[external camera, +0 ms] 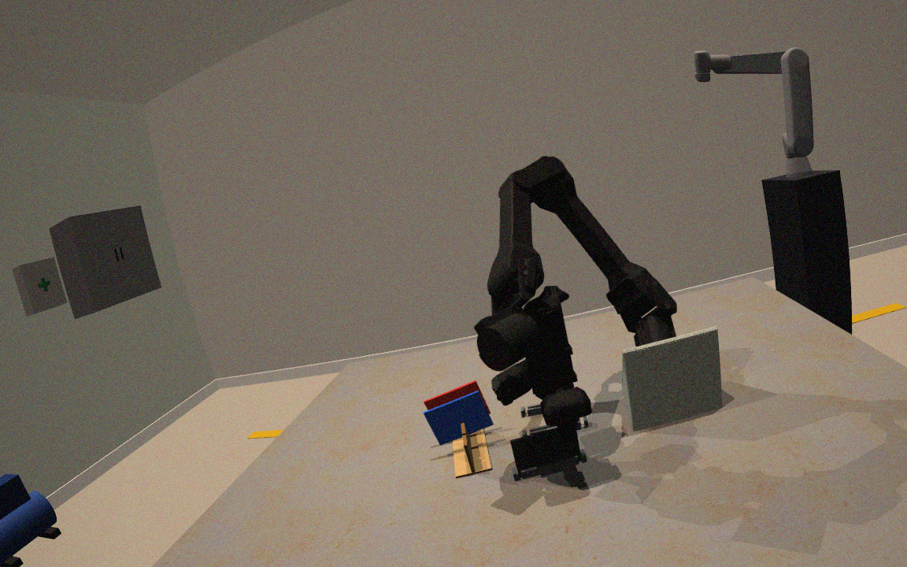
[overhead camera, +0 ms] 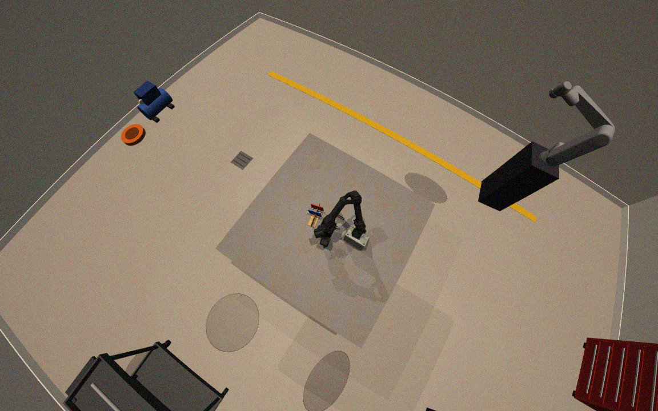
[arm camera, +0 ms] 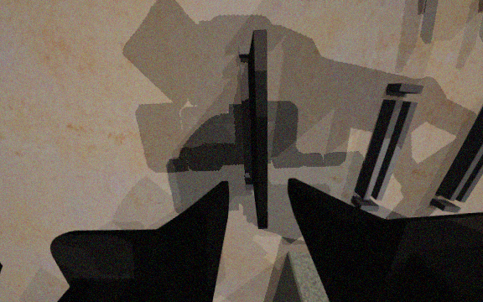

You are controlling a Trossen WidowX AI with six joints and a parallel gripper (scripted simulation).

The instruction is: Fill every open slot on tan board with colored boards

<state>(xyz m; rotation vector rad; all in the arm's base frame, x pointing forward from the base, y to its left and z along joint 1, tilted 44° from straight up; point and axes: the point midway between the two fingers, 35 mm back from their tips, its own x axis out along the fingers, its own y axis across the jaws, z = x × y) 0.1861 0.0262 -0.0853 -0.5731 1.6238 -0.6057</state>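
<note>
Right now the black board is 30 mm ahead of my gripper tip and 30 mm below it. From my gripper tip the other things lie so: tan board: 160 mm ahead, 130 mm to the right, 30 mm below; then blue board: 160 mm ahead, 130 mm to the right; then red board: 160 mm ahead, 180 mm to the right.
</note>
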